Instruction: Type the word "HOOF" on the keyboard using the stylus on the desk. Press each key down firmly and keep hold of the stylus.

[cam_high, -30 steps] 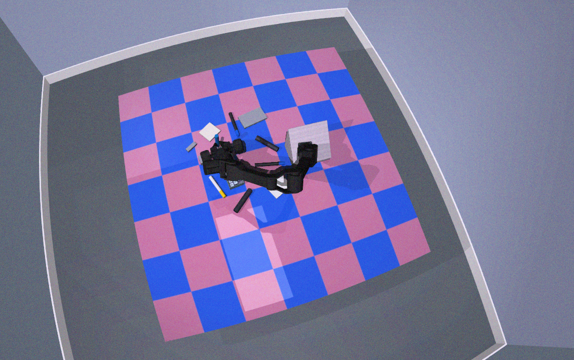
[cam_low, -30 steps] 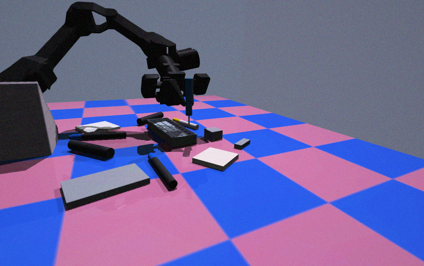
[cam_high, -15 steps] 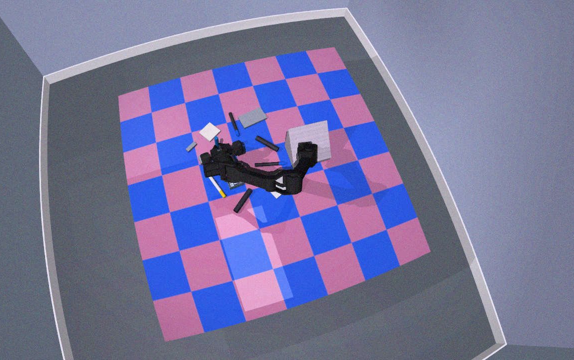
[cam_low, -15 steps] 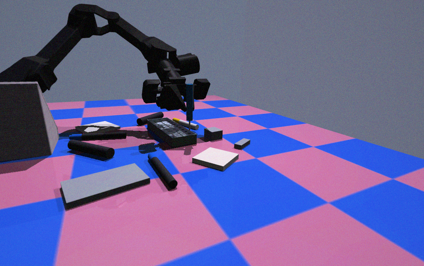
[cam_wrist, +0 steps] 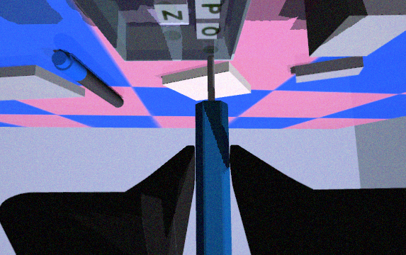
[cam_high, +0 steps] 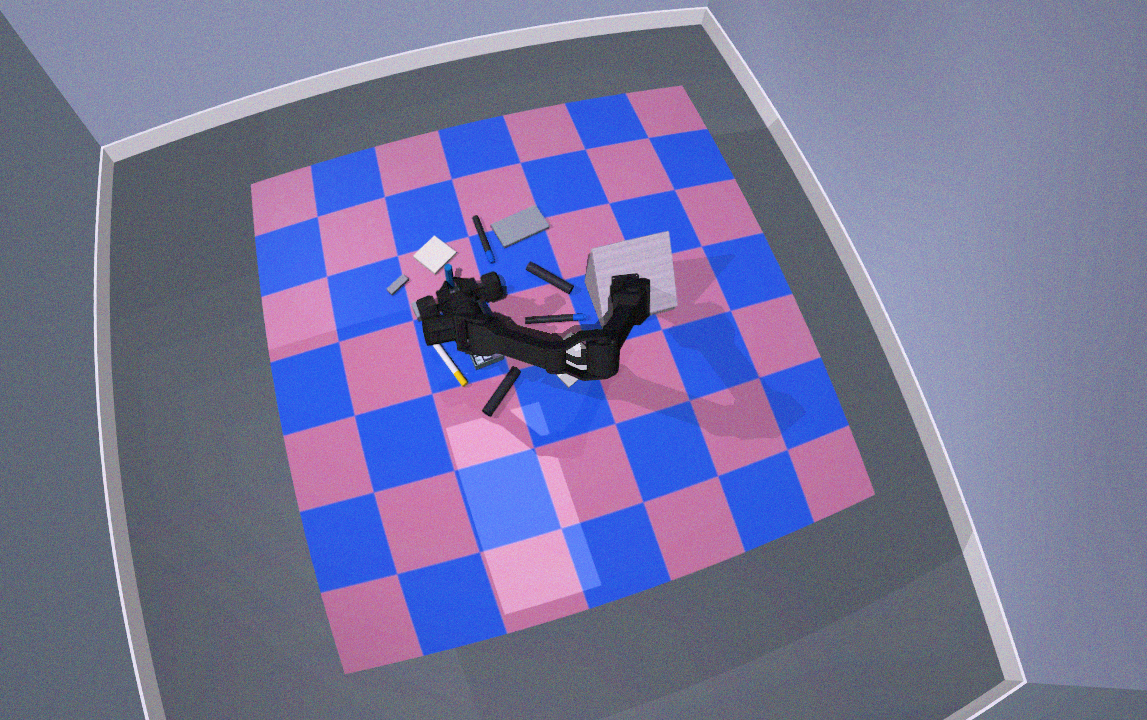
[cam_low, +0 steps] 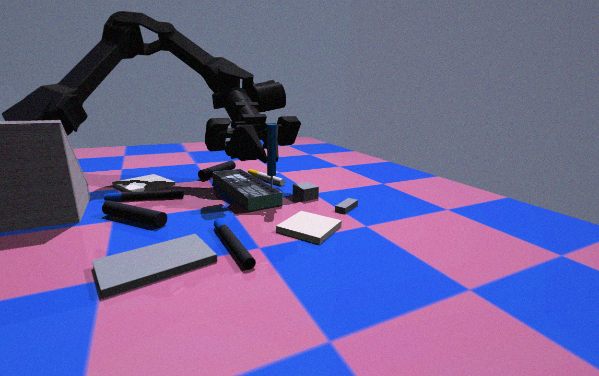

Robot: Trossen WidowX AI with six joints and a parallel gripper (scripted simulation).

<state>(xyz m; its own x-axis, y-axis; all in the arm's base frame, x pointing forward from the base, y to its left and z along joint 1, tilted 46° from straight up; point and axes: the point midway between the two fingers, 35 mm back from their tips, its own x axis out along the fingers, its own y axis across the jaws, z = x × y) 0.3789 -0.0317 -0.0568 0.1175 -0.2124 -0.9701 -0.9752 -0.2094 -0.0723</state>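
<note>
My gripper tip is now 3 cm short of the white-and-yellow marker, 18 cm to the right of it and 8 cm above it. Also, from my gripper tip: white pad 3 cm ahead, 12 cm to the right, 8 cm below; then stylus tip 5 cm below; then blue stylus 1 cm below.
</note>
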